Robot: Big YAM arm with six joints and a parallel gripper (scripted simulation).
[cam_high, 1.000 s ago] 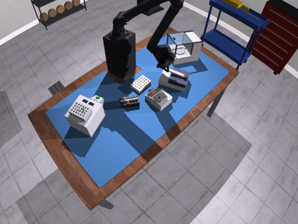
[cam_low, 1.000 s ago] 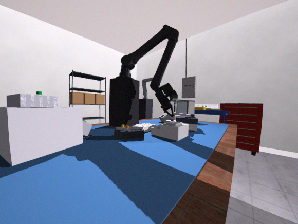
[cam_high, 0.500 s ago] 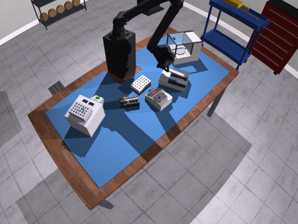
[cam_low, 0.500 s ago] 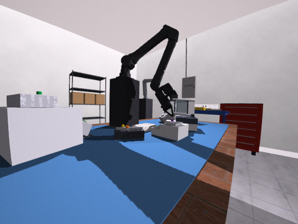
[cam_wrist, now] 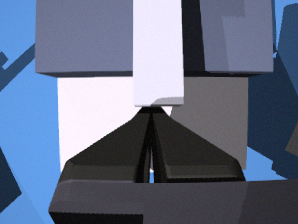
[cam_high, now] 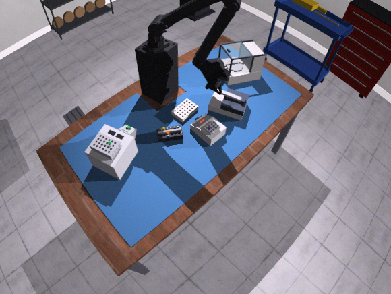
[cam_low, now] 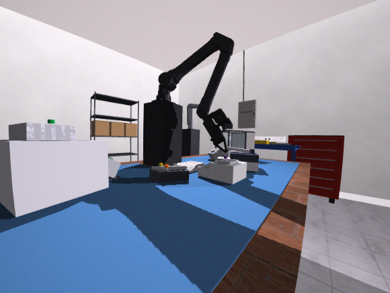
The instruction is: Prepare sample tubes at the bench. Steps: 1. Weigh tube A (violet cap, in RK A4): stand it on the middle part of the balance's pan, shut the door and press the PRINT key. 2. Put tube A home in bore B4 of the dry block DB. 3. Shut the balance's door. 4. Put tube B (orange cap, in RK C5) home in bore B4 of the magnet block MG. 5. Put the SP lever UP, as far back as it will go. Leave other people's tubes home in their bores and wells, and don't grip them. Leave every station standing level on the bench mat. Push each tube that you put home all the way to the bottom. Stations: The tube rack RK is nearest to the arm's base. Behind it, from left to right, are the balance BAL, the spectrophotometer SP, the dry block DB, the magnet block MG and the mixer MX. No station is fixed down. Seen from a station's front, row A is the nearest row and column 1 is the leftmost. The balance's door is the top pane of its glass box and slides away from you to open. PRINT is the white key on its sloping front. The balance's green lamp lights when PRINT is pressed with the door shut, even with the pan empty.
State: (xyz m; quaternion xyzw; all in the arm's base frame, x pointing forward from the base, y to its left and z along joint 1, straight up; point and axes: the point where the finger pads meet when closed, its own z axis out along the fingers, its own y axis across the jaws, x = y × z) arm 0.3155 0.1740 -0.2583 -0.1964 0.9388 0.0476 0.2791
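Now: hand 6 cm short of the SP lever, 2 cm to the right of it and 1 cm below it. The rest, counted from my hand: tube rack RK (9 cm behind, 18 cm to the right, 7 cm below); print key (17 cm behind, 13 cm to the left, 2 cm below); dry block (9 cm ahead, 19 cm to the right, 5 cm below).
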